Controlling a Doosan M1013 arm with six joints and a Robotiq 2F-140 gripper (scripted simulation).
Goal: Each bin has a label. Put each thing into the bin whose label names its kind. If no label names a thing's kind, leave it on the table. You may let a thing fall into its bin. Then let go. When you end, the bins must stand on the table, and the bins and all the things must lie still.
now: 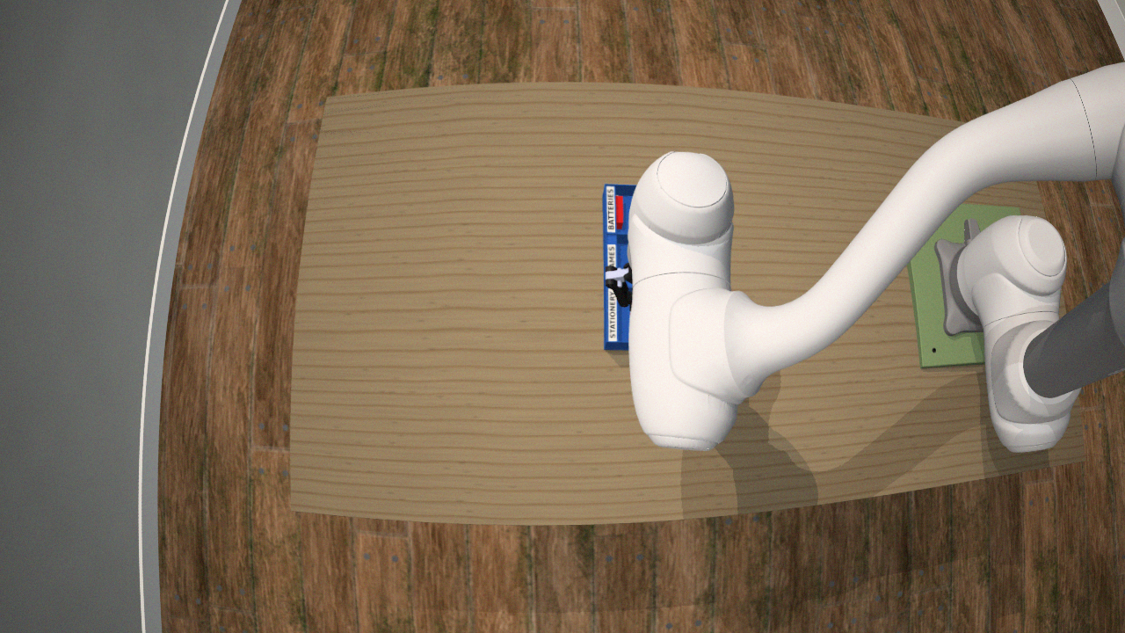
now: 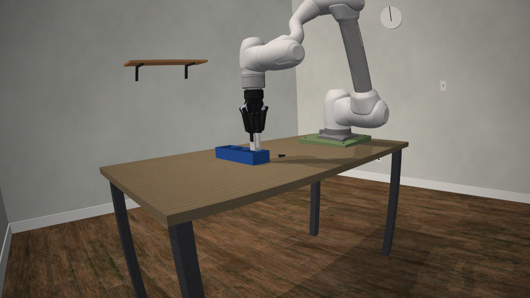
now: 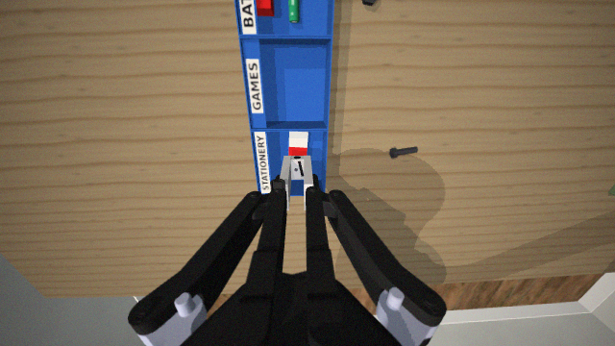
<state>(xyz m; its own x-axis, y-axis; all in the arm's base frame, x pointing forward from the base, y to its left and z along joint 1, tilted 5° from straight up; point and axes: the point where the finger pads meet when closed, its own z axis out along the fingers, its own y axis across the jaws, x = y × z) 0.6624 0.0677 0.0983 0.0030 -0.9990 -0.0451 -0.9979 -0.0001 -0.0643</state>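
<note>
Right now the white tile is 3 cm below my hand. Round my hand: white eraser (7 cm below, 1 cm to the right); black bolt (14 cm behind, 7 cm below); green battery (17 cm to the right, 7 cm below).
</note>
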